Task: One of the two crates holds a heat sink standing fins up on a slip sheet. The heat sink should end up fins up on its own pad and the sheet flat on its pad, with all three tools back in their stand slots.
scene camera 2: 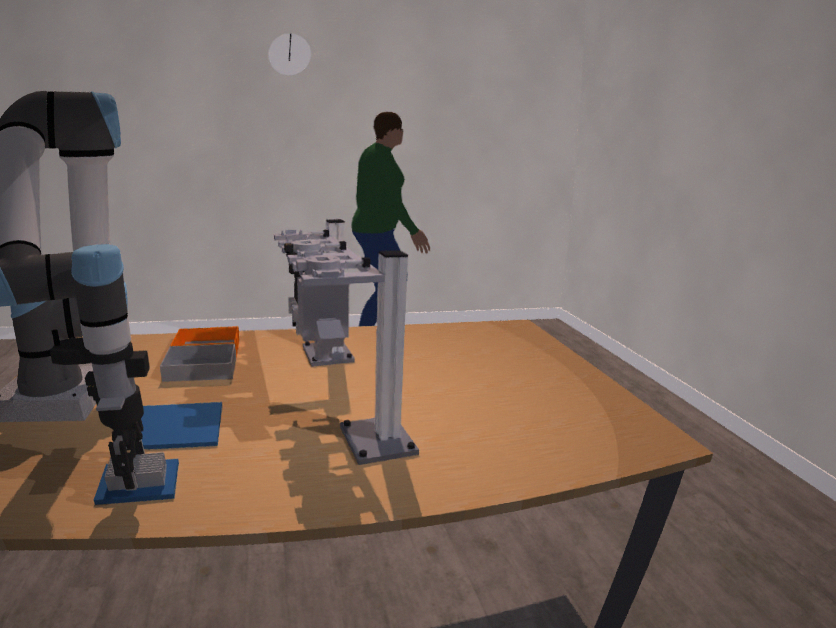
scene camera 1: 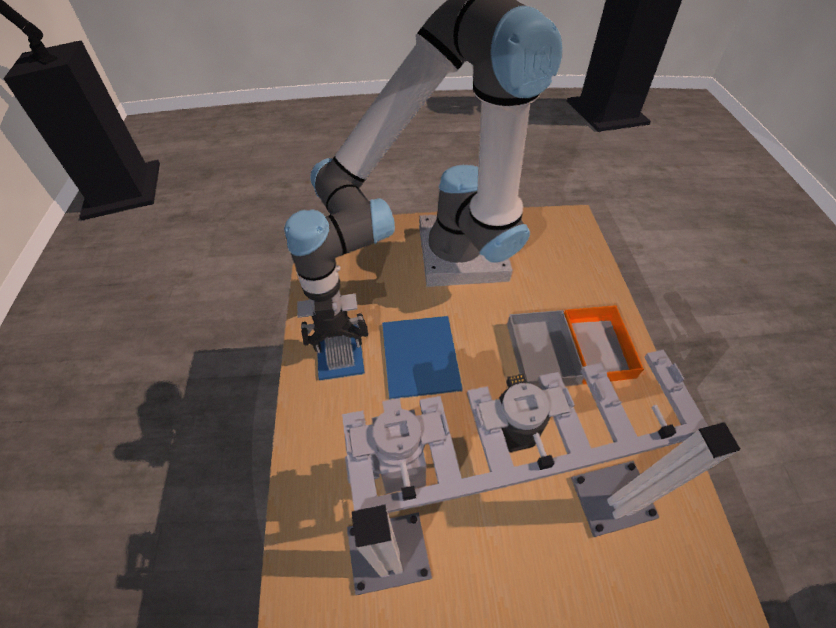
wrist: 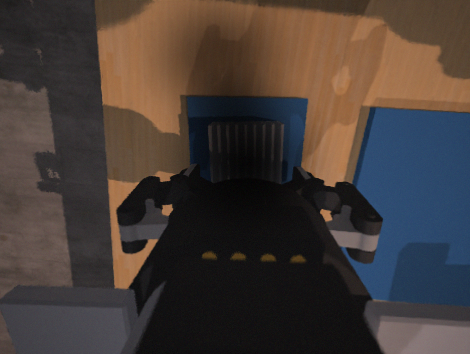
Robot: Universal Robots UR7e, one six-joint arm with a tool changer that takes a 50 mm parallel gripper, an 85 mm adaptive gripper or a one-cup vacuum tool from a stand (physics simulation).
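Seen in the pictures: arm's base, origin of its link: (scene camera 2: 51, 383) (scene camera 1: 455, 242).
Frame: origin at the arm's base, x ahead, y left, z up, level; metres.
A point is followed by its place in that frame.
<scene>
The silver heat sink (scene camera 1: 339, 353) @(x 0.253, y -0.373, z -0.012 m) (scene camera 2: 154, 471) @(x 0.262, y -0.404, z -0.010 m) (wrist: 246, 150) @(x 0.197, y -0.369, z -0.010 m) stands fins up on the small blue pad (scene camera 1: 350, 371) @(x 0.290, y -0.359, z -0.040 m) (scene camera 2: 171, 471) @(x 0.287, y -0.367, z -0.040 m) (wrist: 197, 135) @(x 0.185, y -0.414, z -0.040 m). My black adaptive gripper (scene camera 1: 337, 343) (scene camera 2: 128, 481) (wrist: 247, 176) is low over it, one finger on each side. In the wrist view gaps show between the fingertips and the heat sink's sides, so the gripper is open. A flat pale grey sheet (scene camera 1: 599, 344) @(x 0.391, y 0.241, z -0.045 m) lies in the orange crate (scene camera 1: 592, 312) @(x 0.310, y 0.260, z -0.024 m) (scene camera 2: 206, 331) @(x 0.402, y 0.299, z -0.018 m). The large blue pad (scene camera 1: 412, 337) @(x 0.240, y -0.194, z -0.040 m) (scene camera 2: 185, 422) @(x 0.320, y -0.196, z -0.040 m) (wrist: 420, 175) @(x 0.242, y -0.209, z -0.040 m) lies beside the small pad, with no sheet on it.
The tool stand (scene camera 1: 473, 483) @(x 0.690, y -0.238, z 0.292 m) (scene camera 2: 389, 351) @(x 0.700, y -0.392, z 0.151 m) holds a grey-bodied tool (scene camera 1: 397, 432) @(x 0.598, y -0.313, z 0.298 m) and a dark-bodied tool (scene camera 1: 525, 405) @(x 0.612, y -0.132, z 0.298 m); its right slot is empty. A grey crate (scene camera 1: 537, 317) @(x 0.283, y 0.118, z -0.026 m) (scene camera 2: 199, 371) @(x 0.366, y 0.026, z -0.025 m) adjoins the orange one. A person (scene camera 2: 379, 189) is behind the table.
</scene>
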